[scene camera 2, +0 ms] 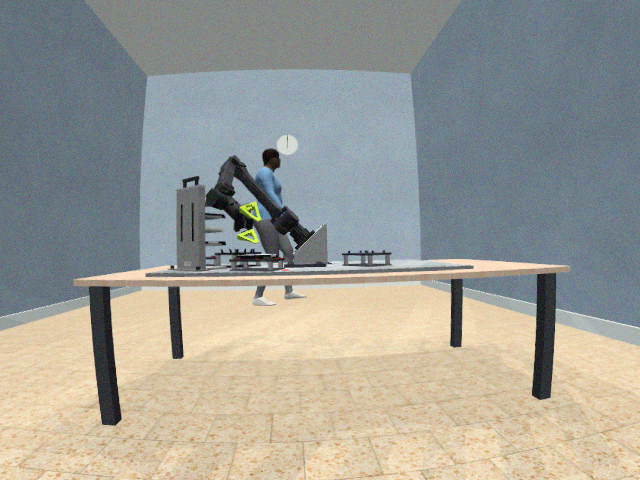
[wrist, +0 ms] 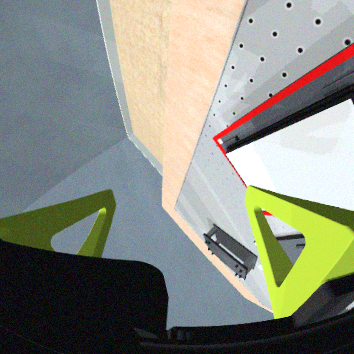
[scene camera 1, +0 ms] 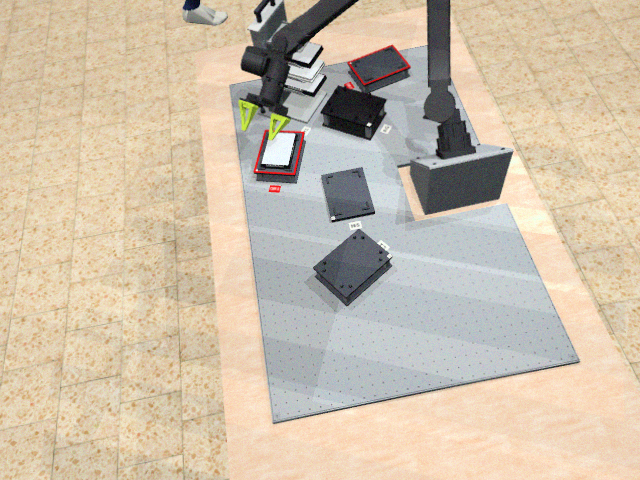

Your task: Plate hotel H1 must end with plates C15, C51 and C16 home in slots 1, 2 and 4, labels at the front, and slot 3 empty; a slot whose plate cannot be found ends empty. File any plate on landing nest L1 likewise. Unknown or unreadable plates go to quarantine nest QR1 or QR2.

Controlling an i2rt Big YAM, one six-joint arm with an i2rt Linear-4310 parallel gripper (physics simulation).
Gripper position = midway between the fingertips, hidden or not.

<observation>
My gripper (scene camera 1: 257, 135) is open, with nothing in its grasp.
My gripper shows as well in scene camera 2 (scene camera 2: 258, 232) and in the wrist view (wrist: 178, 195).
</observation>
